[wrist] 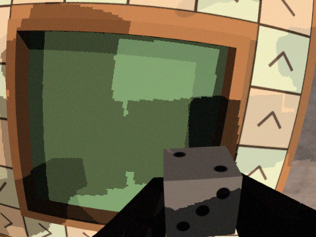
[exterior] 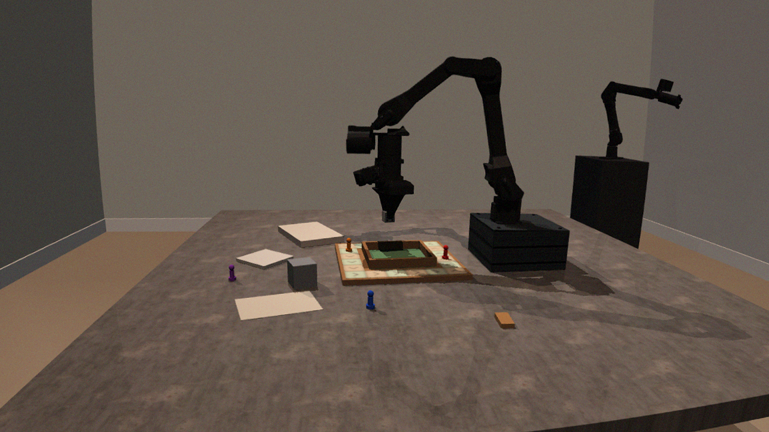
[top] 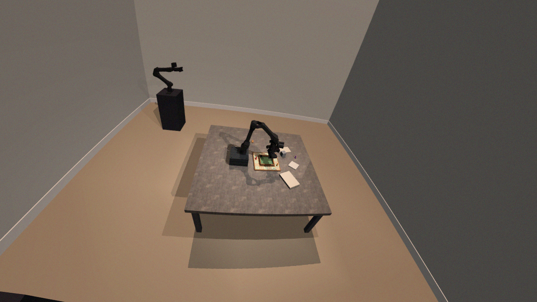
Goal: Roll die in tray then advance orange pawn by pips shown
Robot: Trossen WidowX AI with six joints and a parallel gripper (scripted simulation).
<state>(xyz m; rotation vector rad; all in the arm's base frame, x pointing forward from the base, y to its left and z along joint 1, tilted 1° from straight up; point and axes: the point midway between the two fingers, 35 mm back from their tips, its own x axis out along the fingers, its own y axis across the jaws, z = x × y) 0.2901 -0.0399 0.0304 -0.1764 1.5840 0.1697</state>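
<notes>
Now: gripper tip 10 cm short of the orange pawn, 2 cm to the left of it and 7 cm above it. Also, from my gripper tip: grey cube: 20 cm ahead, 18 cm to the left, 8 cm below; white die: right at my gripper tip; red pawn: 14 cm behind, 6 cm to the left, 7 cm below.
</notes>
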